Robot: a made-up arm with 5 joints.
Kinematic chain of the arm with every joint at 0, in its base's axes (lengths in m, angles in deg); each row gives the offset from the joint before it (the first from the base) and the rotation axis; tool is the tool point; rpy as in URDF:
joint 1: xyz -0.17 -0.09 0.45 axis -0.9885 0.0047 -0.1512
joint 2: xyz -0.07 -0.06 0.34 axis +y
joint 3: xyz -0.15 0 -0.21 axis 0.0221 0.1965 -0.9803
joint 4: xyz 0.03 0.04 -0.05 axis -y
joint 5: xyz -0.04 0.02 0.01 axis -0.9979 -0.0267 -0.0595
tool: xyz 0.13 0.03 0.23 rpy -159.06 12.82 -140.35
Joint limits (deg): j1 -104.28..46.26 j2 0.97..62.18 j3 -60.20..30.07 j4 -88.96..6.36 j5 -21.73..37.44
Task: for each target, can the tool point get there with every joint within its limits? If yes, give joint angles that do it. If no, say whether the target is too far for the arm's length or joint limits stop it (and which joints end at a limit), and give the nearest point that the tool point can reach.
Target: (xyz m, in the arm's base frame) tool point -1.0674 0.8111 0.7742
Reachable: no: too far | nearest point -0.6016 0.3529 0.6108 | short by 0.673 m
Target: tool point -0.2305 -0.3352 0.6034
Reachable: yes | joints -65.14 36.72 2.60 -13.34 5.43
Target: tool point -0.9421 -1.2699 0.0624
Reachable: no: too far | nearest point -0.4040 -0.6861 0.3927 | short by 0.860 m
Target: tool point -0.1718 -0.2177 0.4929
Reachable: yes | joints -68.13 24.09 20.79 -40.73 15.30
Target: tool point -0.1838 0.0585 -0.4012
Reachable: no: joint limits stop it (at a limit: joint 1, joint 3, joint 5) | nearest point -0.2772 -0.1174 0.2260 | short by 0.658 m
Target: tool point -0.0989 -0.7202 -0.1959
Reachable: no: joint limits stop it (at a limit: joint 1, joint 2, joint 3, joint 4, joint 5) | nearest point -0.1993 -0.4314 0.2434 | short by 0.535 m
